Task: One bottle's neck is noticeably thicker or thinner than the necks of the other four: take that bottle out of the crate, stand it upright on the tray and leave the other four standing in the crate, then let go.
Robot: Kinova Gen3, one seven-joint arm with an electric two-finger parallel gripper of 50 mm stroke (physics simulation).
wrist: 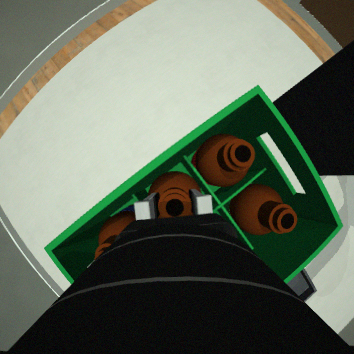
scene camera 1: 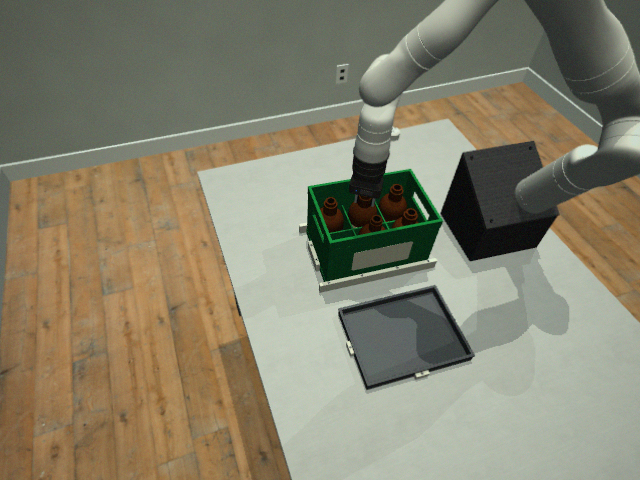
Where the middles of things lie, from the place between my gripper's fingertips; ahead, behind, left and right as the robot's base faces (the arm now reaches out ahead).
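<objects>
Strip (scene camera 1: 421, 265): my gripper 120 mm above it, 10 mm short of it, 150 mm to the right of it.
</objects>
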